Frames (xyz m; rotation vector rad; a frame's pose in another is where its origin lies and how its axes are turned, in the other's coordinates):
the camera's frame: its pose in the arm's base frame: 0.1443 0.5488 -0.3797 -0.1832 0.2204 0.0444
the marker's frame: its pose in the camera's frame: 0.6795 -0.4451 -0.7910 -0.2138 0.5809 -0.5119
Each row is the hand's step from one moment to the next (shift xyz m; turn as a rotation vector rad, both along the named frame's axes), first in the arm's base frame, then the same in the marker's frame.
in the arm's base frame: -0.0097 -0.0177 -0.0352 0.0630 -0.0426 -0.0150
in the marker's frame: 0.0223 0.0031 -0.0337 0.0722 -0.0085 0.0270
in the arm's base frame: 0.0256 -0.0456 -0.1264 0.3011 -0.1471 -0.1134
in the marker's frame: 0.1079 0.0413 -0.0732 0.3337 0.0270 0.1143
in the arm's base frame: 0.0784 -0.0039 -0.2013 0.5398 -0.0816 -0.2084
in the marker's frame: 0.1558 0.1299 -0.0744 0.4956 0.1946 0.2407
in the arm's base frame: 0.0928 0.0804 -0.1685 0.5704 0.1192 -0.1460
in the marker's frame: 0.0992 0.1817 -0.0245 0.3666 0.3260 0.3468
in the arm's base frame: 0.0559 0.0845 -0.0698 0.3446 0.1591 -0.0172
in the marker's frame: 0.0225 0.1202 0.0136 0.1344 0.2259 0.2744
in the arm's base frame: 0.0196 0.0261 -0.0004 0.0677 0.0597 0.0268
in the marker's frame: -0.0025 0.0259 0.0197 -0.0056 0.0499 0.0796
